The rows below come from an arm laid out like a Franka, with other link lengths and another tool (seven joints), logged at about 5 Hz.
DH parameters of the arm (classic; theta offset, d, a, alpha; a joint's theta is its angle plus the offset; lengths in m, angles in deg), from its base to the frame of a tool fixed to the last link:
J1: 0 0.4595 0 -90
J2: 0 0 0 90
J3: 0 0.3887 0.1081 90
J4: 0 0 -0.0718 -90
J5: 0 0.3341 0 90
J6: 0 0 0.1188 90
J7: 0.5 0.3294 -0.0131 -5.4
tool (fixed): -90 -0.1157 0 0
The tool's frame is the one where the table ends.
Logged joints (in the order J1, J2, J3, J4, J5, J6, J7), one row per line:
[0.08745 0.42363 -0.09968 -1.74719 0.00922 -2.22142 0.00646]
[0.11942 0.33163 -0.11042 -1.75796 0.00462 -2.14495 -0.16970]
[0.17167 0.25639 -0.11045 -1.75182 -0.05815 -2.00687 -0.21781]
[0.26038 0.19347 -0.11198 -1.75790 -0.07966 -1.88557 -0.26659]
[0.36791 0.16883 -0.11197 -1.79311 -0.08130 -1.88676 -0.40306]
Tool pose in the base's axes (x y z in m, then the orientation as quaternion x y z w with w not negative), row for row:
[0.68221 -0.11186 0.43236 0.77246 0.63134 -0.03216 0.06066]
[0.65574 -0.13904 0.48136 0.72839 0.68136 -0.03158 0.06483]
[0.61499 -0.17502 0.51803 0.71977 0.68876 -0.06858 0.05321]
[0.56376 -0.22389 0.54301 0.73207 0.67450 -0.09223 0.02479]
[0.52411 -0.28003 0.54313 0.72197 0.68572 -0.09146 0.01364]
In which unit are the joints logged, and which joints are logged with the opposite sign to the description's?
The joints are logged in radians. Opposite sign: J1, J6.
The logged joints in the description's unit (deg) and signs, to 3 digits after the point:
[-5.011 24.272 -5.711 -100.107 0.528 127.278 0.370]
[-6.842 19.001 -6.327 -100.724 0.265 122.897 -9.723]
[-9.836 14.690 -6.328 -100.372 -3.332 114.985 -12.480]
[-14.919 11.085 -6.416 -100.720 -4.564 108.035 -15.274]
[-21.080 9.673 -6.415 -102.738 -4.658 108.103 -23.094]

